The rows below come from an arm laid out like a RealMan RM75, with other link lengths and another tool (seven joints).
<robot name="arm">
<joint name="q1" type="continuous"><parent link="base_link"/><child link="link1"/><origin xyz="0.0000 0.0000 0.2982" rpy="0.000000 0.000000 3.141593"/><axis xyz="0 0 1"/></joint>
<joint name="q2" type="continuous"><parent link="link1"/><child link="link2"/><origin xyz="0.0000 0.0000 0.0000" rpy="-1.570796 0.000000 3.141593"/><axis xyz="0 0 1"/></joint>
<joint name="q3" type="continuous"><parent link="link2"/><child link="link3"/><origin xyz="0.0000 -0.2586 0.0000" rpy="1.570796 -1.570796 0.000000"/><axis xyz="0 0 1"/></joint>
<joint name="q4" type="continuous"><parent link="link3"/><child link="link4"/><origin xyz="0.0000 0.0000 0.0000" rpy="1.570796 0.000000 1.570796"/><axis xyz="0 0 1"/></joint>
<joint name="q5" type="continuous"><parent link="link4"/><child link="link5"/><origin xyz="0.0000 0.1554 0.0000" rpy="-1.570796 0.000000 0.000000"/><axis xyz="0 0 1"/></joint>
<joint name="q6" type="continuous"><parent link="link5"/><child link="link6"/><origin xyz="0.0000 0.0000 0.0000" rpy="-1.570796 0.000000 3.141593"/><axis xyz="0 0 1"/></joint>
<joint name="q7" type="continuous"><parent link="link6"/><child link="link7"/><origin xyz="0.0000 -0.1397 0.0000" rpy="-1.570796 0.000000 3.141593"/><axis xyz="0 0 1"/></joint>
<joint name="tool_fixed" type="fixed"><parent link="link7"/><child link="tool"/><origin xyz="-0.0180 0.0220 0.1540" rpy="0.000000 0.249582 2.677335"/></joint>
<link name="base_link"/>
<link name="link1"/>
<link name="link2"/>
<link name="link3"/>
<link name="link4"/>
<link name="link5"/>
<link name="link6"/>
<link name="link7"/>
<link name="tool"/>
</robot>
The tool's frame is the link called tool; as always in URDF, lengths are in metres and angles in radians. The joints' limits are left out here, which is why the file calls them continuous.
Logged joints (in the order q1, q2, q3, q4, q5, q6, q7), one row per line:
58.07 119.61 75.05 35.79 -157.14 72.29 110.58
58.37 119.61 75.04 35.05 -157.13 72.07 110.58
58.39 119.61 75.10 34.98 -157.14 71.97 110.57
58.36 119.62 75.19 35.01 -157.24 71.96 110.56
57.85 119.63 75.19 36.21 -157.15 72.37 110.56
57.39 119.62 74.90 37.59 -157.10 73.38 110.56
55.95 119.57 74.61 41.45 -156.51 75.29 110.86
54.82 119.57 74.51 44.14 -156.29 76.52 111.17
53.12 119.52 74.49 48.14 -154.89 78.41 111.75
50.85 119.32 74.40 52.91 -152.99 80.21 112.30
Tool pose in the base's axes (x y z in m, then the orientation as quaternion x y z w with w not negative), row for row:
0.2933 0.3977 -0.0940 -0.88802 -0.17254 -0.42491 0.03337
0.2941 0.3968 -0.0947 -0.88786 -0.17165 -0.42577 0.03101
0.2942 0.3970 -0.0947 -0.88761 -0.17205 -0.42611 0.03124
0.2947 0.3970 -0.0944 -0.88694 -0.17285 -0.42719 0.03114
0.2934 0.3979 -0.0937 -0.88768 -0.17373 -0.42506 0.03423
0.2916 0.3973 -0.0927 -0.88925 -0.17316 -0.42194 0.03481
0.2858 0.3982 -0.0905 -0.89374 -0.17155 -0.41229 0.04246
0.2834 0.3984 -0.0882 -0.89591 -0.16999 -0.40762 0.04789
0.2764 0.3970 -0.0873 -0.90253 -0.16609 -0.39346 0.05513
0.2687 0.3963 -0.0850 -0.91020 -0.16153 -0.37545 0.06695
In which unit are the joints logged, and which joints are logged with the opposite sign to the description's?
The joints are logged in degrees. Opposite sign: q3, q4, q6.
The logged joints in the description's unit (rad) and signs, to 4 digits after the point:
1.0135 2.0876 -1.3099 -0.6247 -2.7426 -1.2617 1.9300
1.0187 2.0876 -1.3097 -0.6117 -2.7424 -1.2579 1.9300
1.0191 2.0876 -1.3107 -0.6105 -2.7426 -1.2561 1.9298
1.0186 2.0878 -1.3123 -0.6110 -2.7444 -1.2559 1.9296
1.0097 2.0879 -1.3123 -0.6320 -2.7428 -1.2631 1.9296
1.0016 2.0878 -1.3073 -0.6561 -2.7419 -1.2807 1.9296
0.9765 2.0869 -1.3022 -0.7234 -2.7316 -1.3141 1.9349
0.9568 2.0869 -1.3004 -0.7704 -2.7278 -1.3355 1.9403
0.9271 2.0860 -1.3001 -0.8402 -2.7033 -1.3685 1.9504
0.8875 2.0825 -1.2985 -0.9235 -2.6702 -1.3999 1.9600

